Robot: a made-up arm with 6 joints. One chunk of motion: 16 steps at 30 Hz.
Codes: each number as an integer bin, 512 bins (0 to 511) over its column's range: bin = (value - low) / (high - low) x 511, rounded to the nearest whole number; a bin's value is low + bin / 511 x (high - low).
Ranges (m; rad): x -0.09..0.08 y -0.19..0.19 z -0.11..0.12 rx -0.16..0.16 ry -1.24..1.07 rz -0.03..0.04
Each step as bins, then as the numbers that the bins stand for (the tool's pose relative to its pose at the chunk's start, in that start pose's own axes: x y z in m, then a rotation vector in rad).
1 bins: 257 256 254 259 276 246
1 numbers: -0.0045 0.0004 0.0043 0.0022 0.0077 0.0037
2 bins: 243 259 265 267 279 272
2 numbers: -0.0092 0.0026 0.0093 0.0072 0.0212 0.0073
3 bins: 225 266 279 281 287 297
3 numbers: -0.0151 0.0078 0.0156 0.0160 0.0574 0.0107
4 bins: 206 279 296 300 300 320
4 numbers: -0.0215 0.0175 0.0232 0.0279 0.1162 0.0138
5 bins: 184 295 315 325 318 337
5 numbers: -0.0288 0.0294 0.0318 0.0435 0.1975 0.0162
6 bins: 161 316 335 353 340 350
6 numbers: -0.0364 0.0450 0.0408 0.0611 0.2970 0.0179
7 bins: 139 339 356 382 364 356
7 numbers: -0.0438 0.0621 0.0502 0.0792 0.4055 0.0188
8 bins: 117 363 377 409 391 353
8 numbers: -0.0511 0.0799 0.0597 0.0961 0.5275 0.0184
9 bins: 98 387 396 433 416 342
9 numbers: -0.0574 0.0978 0.0682 0.1112 0.6405 0.0168
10 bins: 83 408 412 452 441 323
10 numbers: -0.0624 0.1134 0.0754 0.1231 0.7536 0.0142
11 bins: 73 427 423 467 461 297
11 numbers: -0.0657 0.1275 0.0804 0.1324 0.8440 0.0107
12 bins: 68 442 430 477 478 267
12 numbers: -0.0674 0.1387 0.0835 0.1387 0.9208 0.0066
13 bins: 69 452 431 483 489 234
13 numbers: -0.0670 0.1461 0.0840 0.1425 0.9705 0.0021
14 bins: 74 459 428 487 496 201
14 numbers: -0.0654 0.1513 0.0826 0.1450 1.0022 -0.0025
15 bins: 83 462 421 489 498 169
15 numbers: -0.0624 0.1536 0.0795 0.1462 1.0112 -0.0068
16 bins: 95 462 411 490 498 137
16 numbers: -0.0584 0.1536 0.0750 0.1468 1.0112 -0.0112
